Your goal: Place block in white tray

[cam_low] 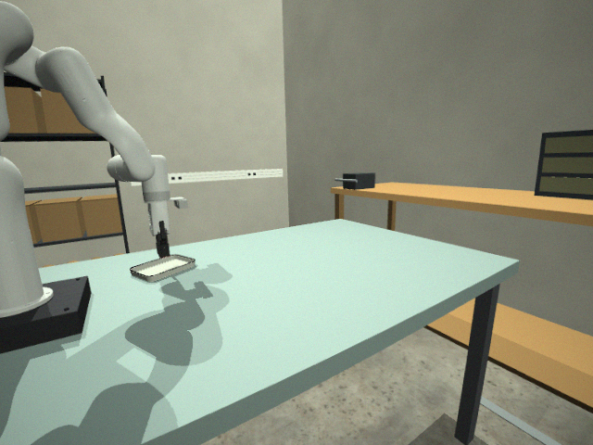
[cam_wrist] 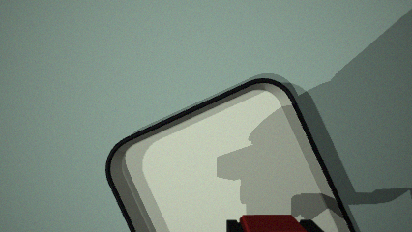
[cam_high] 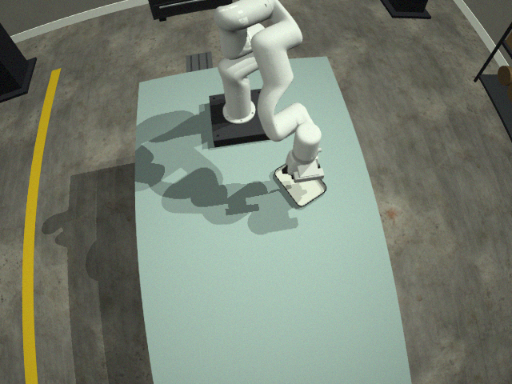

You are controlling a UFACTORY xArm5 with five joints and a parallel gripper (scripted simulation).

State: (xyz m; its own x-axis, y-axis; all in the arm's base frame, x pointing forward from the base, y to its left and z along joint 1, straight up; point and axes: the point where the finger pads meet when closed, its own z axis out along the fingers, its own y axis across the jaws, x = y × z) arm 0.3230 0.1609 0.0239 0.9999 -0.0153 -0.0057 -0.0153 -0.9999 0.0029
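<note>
My gripper is now 1 cm to the right of the white tray and 6 cm above it. The rest, counted from my hand: red block: 1 cm below.
</note>
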